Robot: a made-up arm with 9 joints. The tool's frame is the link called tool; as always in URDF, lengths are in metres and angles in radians. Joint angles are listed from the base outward.
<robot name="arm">
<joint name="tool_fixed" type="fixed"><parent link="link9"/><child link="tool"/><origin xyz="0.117 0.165 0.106"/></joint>
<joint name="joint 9" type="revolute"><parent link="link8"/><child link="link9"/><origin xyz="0.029 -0.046 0.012"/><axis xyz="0 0 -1"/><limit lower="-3.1" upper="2.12"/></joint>
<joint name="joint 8" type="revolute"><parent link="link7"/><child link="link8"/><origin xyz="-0.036 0.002 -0.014"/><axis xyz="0 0 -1"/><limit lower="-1.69" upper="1.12"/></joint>
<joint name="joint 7" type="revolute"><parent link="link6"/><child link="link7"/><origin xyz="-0.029 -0.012 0.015"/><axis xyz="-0.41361 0.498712 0.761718"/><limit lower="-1.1" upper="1.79"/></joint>
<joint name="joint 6" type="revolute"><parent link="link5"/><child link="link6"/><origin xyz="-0.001 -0.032 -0.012"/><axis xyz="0 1 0"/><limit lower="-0.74" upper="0.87"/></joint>
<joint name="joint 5" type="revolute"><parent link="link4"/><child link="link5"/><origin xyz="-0.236 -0.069 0.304"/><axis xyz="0 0 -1"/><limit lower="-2.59" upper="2.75"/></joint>
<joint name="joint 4" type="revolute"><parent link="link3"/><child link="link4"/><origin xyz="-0.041 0.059 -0.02"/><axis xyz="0 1 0"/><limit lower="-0.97" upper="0.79"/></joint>
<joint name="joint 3" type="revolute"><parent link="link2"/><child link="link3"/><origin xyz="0.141 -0.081 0.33"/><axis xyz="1 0 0"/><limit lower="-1.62" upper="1.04"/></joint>
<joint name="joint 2" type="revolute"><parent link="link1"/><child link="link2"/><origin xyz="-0.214 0.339 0.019"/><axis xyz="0.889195 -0.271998 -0.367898"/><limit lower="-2.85" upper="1.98"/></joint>
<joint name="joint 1" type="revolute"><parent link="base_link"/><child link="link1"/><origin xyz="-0.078 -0.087 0.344"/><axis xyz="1 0 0"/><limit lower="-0.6" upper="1.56"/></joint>
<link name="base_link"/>
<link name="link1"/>
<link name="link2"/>
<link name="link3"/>
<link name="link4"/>
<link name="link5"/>
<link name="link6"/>
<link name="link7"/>
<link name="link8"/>
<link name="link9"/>
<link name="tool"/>
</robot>
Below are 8 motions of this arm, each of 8 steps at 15 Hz.
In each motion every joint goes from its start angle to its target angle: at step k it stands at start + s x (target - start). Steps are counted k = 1, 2, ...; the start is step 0. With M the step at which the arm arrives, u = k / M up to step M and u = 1 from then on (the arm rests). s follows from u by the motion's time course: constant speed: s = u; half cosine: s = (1 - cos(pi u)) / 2; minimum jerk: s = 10 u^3 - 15 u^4 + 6 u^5.
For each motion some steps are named. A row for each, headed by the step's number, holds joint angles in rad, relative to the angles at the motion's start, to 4 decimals.
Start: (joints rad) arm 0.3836 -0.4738 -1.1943 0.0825 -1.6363 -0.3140 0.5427 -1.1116 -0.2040
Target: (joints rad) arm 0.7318 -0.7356 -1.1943 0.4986 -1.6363 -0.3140 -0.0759 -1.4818 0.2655
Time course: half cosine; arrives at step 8
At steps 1, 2, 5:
1: 0.0133 -0.0100 0.0000 0.0158 0.0000 0.0000 -0.0235 -0.0141 0.0179
2: 0.0510 -0.0383 0.0000 0.0609 0.0000 0.0000 -0.0906 -0.0542 0.0688
5: 0.2407 -0.1810 0.0000 0.2877 0.0000 0.0000 -0.4277 -0.2559 0.3246

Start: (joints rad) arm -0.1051 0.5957 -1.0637 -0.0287 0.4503 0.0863 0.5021 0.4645 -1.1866
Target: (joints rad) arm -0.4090 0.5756 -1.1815 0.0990 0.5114 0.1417 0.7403 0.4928 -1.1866
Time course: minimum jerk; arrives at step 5
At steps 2, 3, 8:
2: -0.0965 -0.0064 -0.0374 0.0405 0.0194 0.0176 0.0756 0.0090 0.0000
3: -0.2074 -0.0137 -0.0804 0.0872 0.0417 0.0378 0.1626 0.0193 0.0000
8: -0.3039 -0.0201 -0.1178 0.1277 0.0611 0.0554 0.2382 0.0283 0.0000

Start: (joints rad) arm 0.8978 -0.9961 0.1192 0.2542 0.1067 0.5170 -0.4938 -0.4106 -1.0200
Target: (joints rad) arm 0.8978 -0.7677 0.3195 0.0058 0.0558 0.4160 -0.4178 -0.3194 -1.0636
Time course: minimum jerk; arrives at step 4
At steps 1, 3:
1: 0.0000 0.0236 0.0207 -0.0257 -0.0053 -0.0105 0.0079 0.0094 -0.0045
3: 0.0000 0.2048 0.1796 -0.2227 -0.0456 -0.0905 0.0681 0.0818 -0.0391

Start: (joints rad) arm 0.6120 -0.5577 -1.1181 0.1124 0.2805 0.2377 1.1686 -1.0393 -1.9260
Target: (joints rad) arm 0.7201 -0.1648 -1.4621 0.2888 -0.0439 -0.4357 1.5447 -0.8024 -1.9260
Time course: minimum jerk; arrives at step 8
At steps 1, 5, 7, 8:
1: 0.0017 0.0063 -0.0055 0.0028 -0.0052 -0.0108 0.0060 0.0038 0.0000
5: 0.0784 0.2848 -0.2493 0.1279 -0.2351 -0.4881 0.2726 0.1717 0.0000
7: 0.1064 0.3866 -0.3385 0.1736 -0.3192 -0.6626 0.3701 0.2331 0.0000
8: 0.1081 0.3929 -0.3440 0.1764 -0.3244 -0.6734 0.3761 0.2369 0.0000

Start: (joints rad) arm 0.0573 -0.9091 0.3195 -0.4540 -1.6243 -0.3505 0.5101 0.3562 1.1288
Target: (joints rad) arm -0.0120 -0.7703 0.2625 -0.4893 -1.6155 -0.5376 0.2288 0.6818 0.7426
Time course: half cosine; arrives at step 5
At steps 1, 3, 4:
1: -0.0066 0.0133 -0.0054 -0.0034 0.0008 -0.0179 -0.0269 0.0311 -0.0369
3: -0.0454 0.0908 -0.0373 -0.0231 0.0058 -0.1225 -0.1841 0.2131 -0.2528
4: -0.0627 0.1255 -0.0516 -0.0319 0.0080 -0.1692 -0.2544 0.2945 -0.3493

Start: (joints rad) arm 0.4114 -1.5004 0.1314 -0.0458 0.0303 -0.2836 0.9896 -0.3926 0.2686
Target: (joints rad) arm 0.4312 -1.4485 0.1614 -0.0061 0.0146 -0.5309 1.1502 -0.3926 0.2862
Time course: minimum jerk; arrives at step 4
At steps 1, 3, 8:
1: 0.0020 0.0054 0.0031 0.0041 -0.0016 -0.0256 0.0166 0.0000 0.0018
3: 0.0178 0.0465 0.0269 0.0356 -0.0141 -0.2217 0.1440 0.0000 0.0158
8: 0.0198 0.0519 0.0300 0.0397 -0.0157 -0.2473 0.1606 0.0000 0.0176

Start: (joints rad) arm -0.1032 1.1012 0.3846 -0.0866 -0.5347 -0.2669 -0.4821 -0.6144 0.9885
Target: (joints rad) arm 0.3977 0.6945 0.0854 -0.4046 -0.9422 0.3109 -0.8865 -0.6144 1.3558
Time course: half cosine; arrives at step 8
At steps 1, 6, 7, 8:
1: 0.0191 -0.0155 -0.0114 -0.0121 -0.0155 0.0220 -0.0154 0.0000 0.0140
6: 0.4275 -0.3471 -0.2554 -0.2714 -0.3478 0.4932 -0.3452 0.0000 0.3135
7: 0.4818 -0.3912 -0.2878 -0.3059 -0.3920 0.5558 -0.3890 0.0000 0.3533
8: 0.5009 -0.4067 -0.2992 -0.3180 -0.4075 0.5778 -0.4044 0.0000 0.3673

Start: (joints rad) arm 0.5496 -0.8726 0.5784 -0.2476 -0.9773 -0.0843 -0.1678 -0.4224 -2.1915
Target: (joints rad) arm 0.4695 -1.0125 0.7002 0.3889 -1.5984 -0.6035 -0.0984 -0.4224 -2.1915
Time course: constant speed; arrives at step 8
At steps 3, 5, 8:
3: -0.0300 -0.0525 0.0457 0.2387 -0.2329 -0.1947 0.0260 0.0000 0.0000
5: -0.0501 -0.0874 0.0761 0.3978 -0.3882 -0.3245 0.0434 0.0000 0.0000
8: -0.0801 -0.1399 0.1218 0.6365 -0.6211 -0.5192 0.0694 0.0000 0.0000

